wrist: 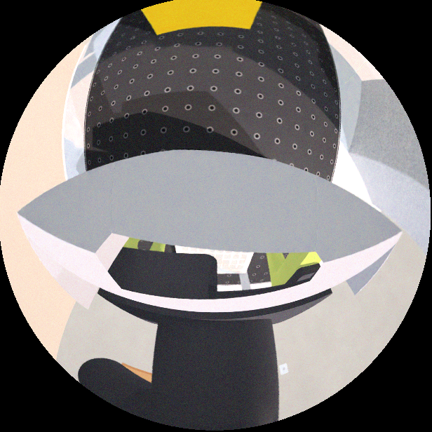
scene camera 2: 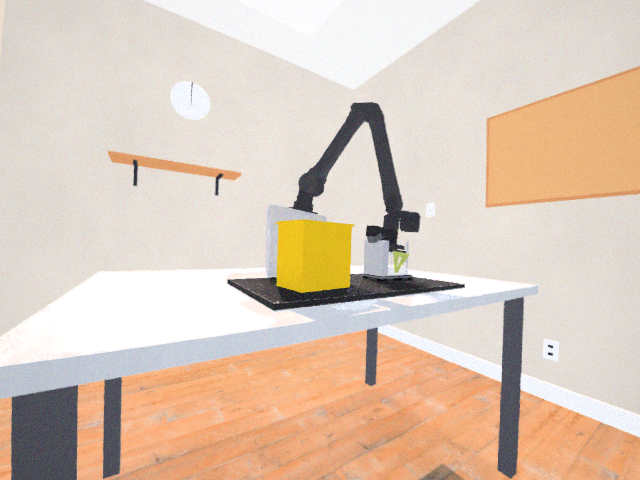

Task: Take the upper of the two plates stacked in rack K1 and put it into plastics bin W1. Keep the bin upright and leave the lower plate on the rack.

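Frame: origin at the arm's base, x ahead, y left, z up, level; metres.
Where they show: arm's base, link origin: (scene camera 2: pixel 301 213).
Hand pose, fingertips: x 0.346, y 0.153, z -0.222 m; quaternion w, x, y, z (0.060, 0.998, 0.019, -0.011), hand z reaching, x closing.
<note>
Things, the pixels of their top centre, and the offset from my fingertips. Level surfaces: height alone.
- Rack K1, top centre: (scene camera 2: pixel 388 240) dx -0.003, dy +0.020, dz +0.112 m
- Bin W1, top centre: (scene camera 2: pixel 315 223) dx +0.030, dy -0.335, dz +0.151 m
- black perforated board, surface height: dz -0.029 m
- white table, surface height: dz -0.041 m
Rack K1 (scene camera 2: pixel 376 258) (wrist: pixel 210 200) has pale grey walls and stands on the right part of the black board. My gripper (scene camera 2: pixel 399 264) (wrist: pixel 220 256) points down into it, with its lime green fingers apart and nothing held. In the wrist view part of a white gridded plate (wrist: pixel 236 259) shows between the fingers; black gripper parts and the rack wall cover the rest. The lower plate cannot be told apart. Bin W1 (scene camera 2: pixel 315 255) (wrist: pixel 205 17) is a tall yellow box, upright on the board to the rack's left in the scene view.
The black perforated board (scene camera 2: pixel 273 301) (wrist: pixel 200 72) lies on the white table (scene camera 2: pixel 170 304). A pale grey upright panel (scene camera 2: pixel 271 240) stands behind the bin, near the arm's base. The black arm (scene camera 2: pixel 333 147) arches above the board from the base to the rack.
</note>
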